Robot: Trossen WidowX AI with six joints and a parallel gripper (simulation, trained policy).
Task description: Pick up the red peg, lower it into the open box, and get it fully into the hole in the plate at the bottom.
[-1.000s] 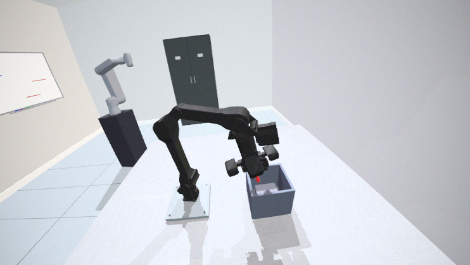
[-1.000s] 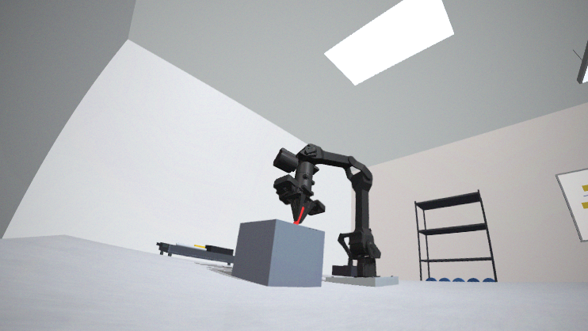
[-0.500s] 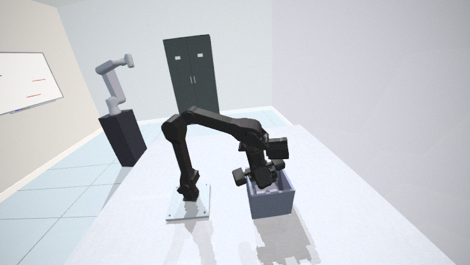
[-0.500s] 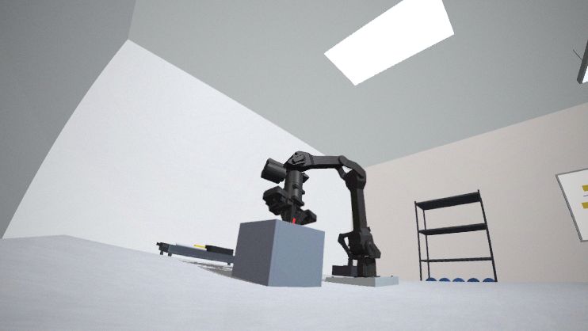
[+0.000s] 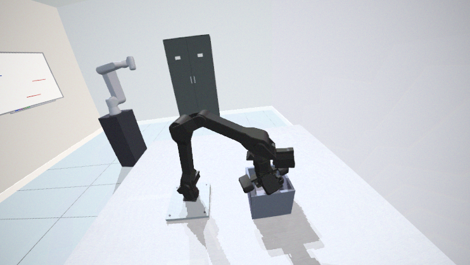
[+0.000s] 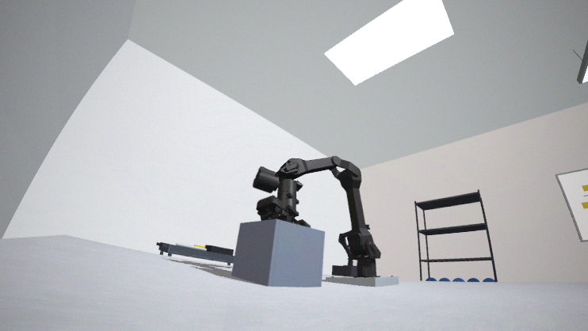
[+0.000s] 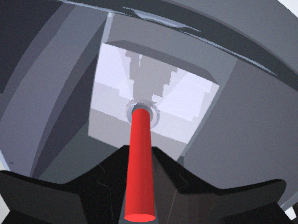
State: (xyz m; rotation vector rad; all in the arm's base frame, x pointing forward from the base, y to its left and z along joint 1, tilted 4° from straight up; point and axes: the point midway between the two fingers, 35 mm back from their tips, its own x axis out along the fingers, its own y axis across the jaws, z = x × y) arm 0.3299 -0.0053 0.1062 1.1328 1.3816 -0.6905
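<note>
The red peg lies 1 cm above my gripper tip.
</note>
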